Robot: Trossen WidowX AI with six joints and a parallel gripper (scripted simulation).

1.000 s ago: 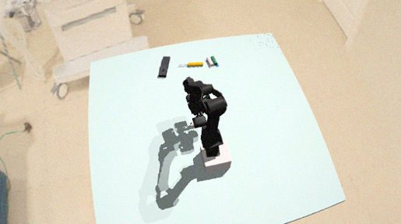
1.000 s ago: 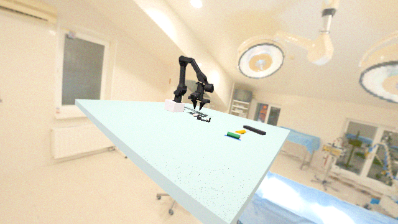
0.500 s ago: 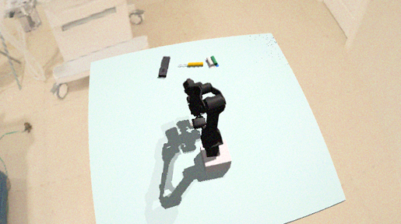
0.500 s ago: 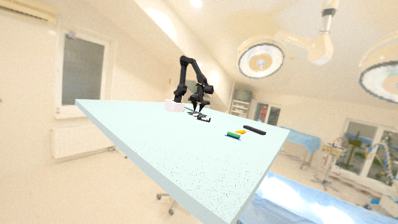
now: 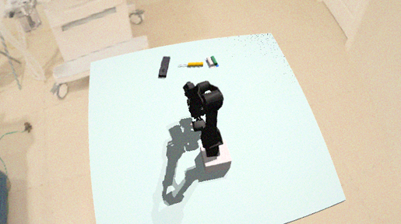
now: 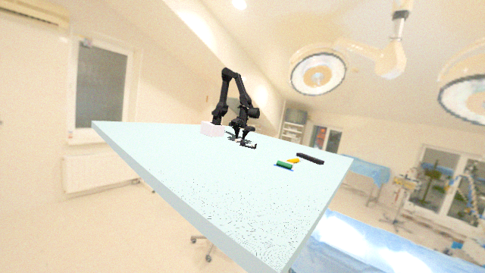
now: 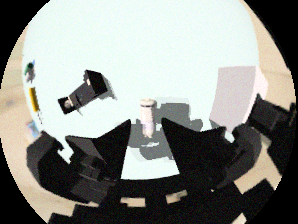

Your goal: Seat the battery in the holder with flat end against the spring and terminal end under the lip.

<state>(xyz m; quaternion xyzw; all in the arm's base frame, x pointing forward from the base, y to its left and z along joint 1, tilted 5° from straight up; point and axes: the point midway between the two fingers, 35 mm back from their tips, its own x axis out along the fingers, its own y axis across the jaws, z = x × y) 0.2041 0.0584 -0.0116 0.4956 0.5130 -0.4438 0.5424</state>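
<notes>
Now: the battery 1 cm below my gripper tip. The rest, counted from my gripper tip: black bar: 43 cm ahead, 16 cm to the left.
</notes>
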